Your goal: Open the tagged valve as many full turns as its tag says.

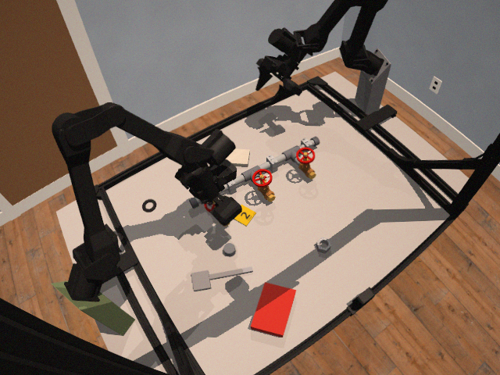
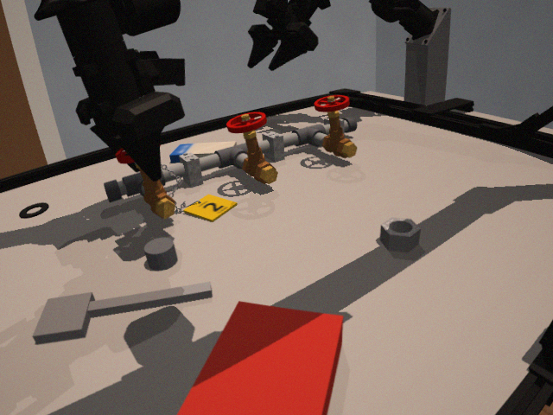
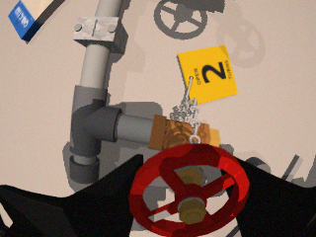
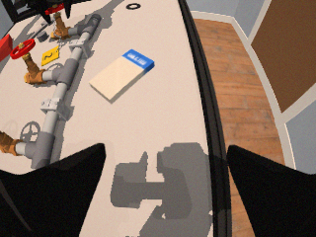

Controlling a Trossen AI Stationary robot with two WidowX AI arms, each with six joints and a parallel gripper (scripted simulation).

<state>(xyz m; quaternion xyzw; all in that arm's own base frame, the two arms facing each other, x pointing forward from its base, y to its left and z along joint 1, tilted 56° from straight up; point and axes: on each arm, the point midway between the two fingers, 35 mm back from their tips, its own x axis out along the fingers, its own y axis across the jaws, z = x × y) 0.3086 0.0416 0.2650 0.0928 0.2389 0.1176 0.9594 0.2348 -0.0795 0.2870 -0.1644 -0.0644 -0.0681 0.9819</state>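
The yellow tag marked 2 is 3 cm behind my left hand, 6 cm to the right of it and 9 cm below it. Round my left hand: red block 29 cm behind, 8 cm to the left, 8 cm below; grey hammer-shaped block 12 cm behind, 12 cm to the left, 9 cm below; hex nut 26 cm behind, 14 cm to the right, 9 cm below.
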